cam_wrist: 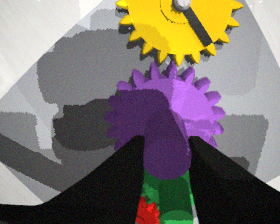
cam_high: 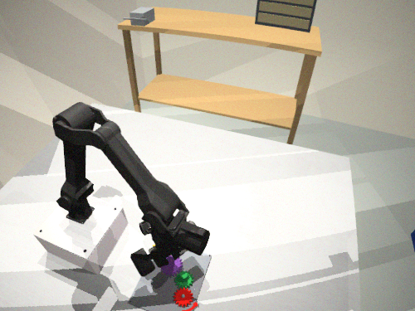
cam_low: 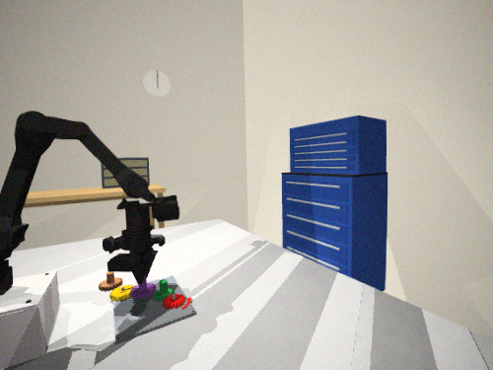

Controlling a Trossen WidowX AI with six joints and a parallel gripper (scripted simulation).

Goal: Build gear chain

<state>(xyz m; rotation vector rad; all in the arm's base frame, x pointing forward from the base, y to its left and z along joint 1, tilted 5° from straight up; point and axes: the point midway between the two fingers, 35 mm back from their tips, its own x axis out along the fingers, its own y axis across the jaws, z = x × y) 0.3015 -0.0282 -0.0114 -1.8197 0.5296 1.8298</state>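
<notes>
Right now my gripper tip is 5 cm short of the green gear, 3 cm to the left of it and 2 cm above it. Round my gripper tip: red gear (7 cm to the right, 6 cm ahead, 3 cm below); then purple gear (1 cm below); then yellow gear (4 cm to the left, 4 cm behind, 3 cm below).
</notes>
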